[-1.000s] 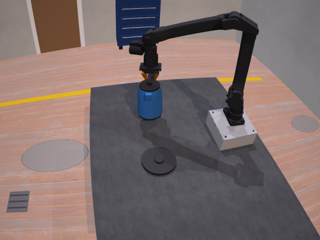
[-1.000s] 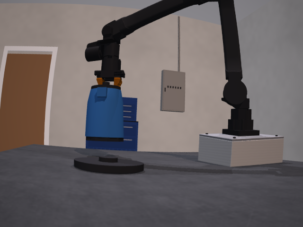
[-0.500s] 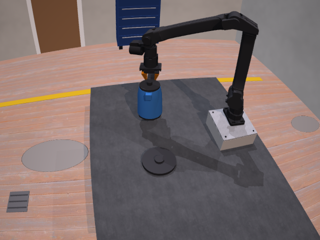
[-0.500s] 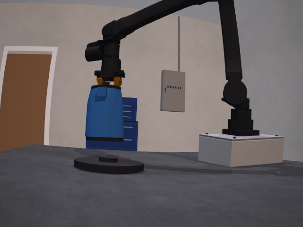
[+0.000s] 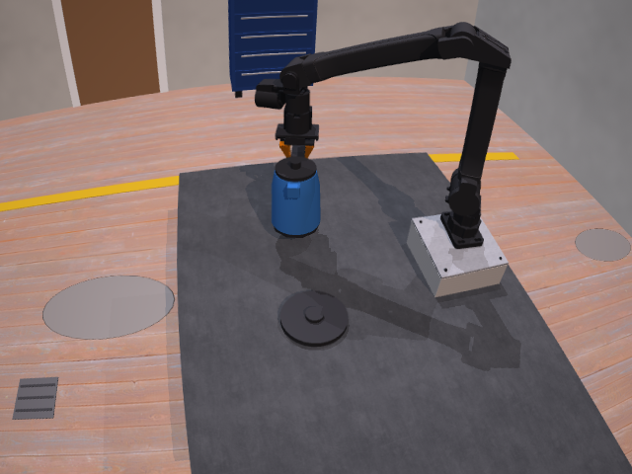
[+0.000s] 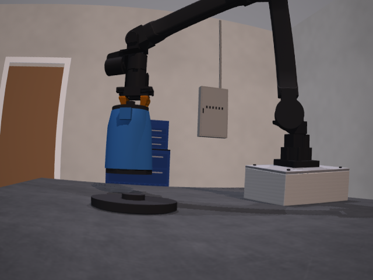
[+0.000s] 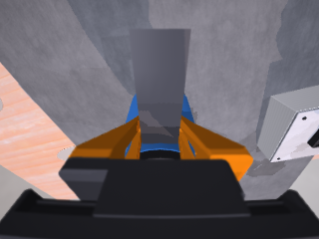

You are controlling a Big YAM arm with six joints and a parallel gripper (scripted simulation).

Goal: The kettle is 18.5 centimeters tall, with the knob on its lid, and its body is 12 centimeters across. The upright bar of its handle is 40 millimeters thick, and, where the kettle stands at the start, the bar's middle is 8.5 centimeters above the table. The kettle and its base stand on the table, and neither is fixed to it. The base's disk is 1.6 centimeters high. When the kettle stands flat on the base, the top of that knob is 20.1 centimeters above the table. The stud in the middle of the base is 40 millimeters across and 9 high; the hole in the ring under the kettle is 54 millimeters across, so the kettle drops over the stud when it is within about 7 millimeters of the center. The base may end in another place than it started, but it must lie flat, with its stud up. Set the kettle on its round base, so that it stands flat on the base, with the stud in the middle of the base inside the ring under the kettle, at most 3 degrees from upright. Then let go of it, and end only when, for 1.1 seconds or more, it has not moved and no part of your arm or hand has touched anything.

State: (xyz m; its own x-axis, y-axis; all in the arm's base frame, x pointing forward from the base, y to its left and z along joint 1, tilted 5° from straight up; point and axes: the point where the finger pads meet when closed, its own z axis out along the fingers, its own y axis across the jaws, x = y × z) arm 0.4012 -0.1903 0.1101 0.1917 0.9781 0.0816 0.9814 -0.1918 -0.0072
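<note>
The blue kettle lies 3 cm to the left of my hand and 5 cm below it. Also, from my hand: black round base 34 cm to the left, 18 cm below.
</note>
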